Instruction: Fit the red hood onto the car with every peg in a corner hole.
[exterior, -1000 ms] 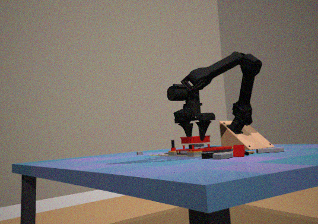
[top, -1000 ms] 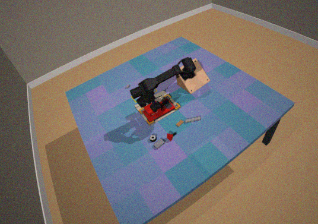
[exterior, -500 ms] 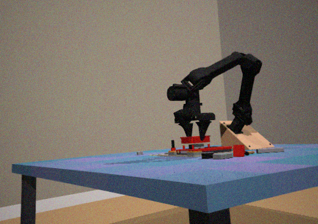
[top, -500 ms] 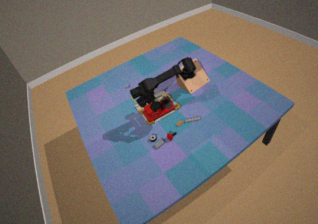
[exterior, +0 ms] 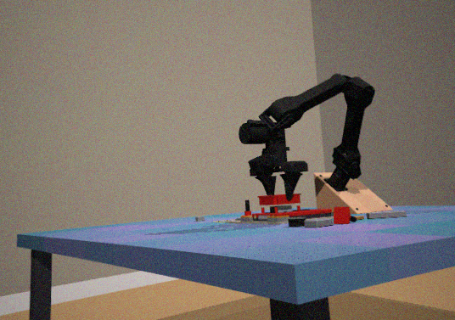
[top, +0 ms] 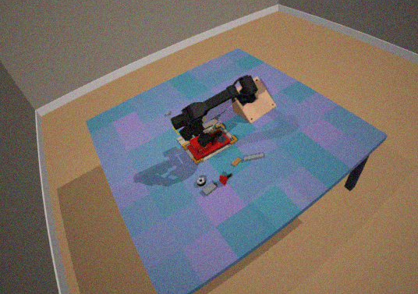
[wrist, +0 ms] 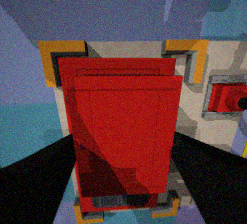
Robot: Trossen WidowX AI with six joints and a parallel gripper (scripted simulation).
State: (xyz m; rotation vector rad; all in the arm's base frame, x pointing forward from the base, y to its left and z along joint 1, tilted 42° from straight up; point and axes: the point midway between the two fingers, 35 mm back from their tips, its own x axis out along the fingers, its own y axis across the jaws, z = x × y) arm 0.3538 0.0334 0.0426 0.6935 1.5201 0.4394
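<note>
Right now my gripper tip is 10 mm to the right of the grey engine block and 30 mm above it. From my gripper tip the other things lie so: wheel: 130 mm ahead, 160 mm to the left, 50 mm below; red hood: 10 mm above.
</note>
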